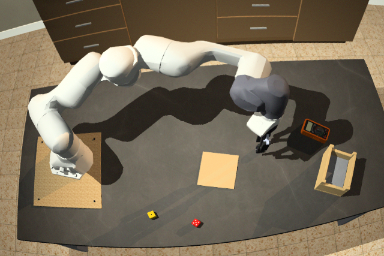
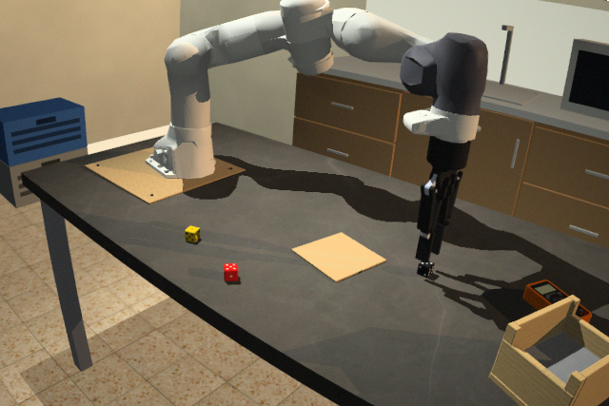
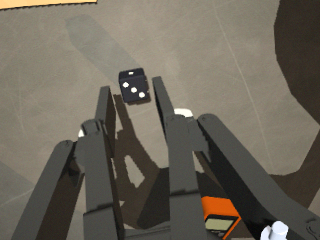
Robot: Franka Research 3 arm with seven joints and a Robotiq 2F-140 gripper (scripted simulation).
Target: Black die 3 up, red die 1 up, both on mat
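Now: hand 60 mm above the black die. Also, from my hand: wooden box 310 mm ahead, 170 mm to the right, 20 mm below; then tan mat 170 mm behind, 70 mm below, 60 mm to the right; then orange multimeter 270 mm ahead, 60 mm below, 40 mm to the left.
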